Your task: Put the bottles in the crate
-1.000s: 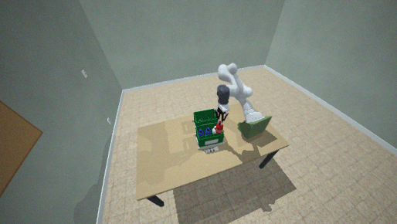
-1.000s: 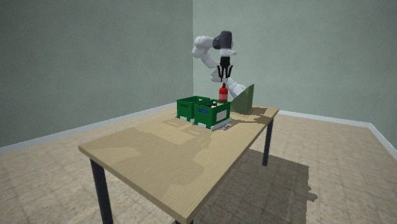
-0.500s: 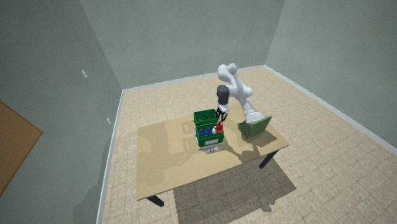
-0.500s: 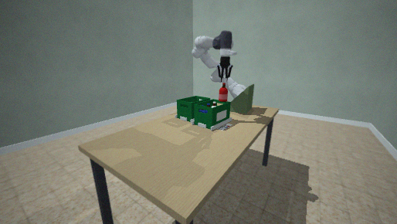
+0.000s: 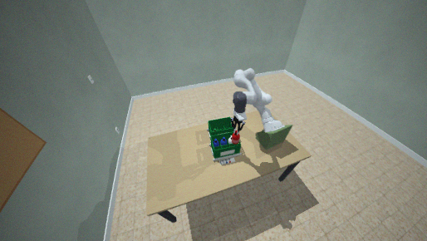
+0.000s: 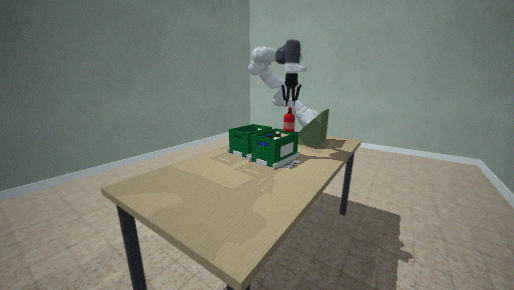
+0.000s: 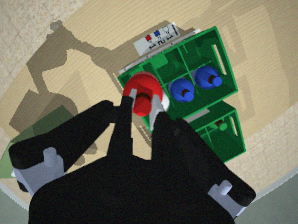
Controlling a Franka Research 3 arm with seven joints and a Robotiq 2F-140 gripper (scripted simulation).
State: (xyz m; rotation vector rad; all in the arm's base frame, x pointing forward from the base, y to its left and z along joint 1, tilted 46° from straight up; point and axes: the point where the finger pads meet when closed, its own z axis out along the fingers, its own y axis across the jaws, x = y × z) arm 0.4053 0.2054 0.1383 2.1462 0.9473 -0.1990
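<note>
Now: hand 80 mm above the red-labelled bottle. Round my hand: blue-capped bottle (80 mm ahead, 90 mm to the right, 260 mm below); pick list (100 mm ahead, 80 mm to the left, 340 mm below); white-capped bottle (90 mm to the right, 260 mm below).
</note>
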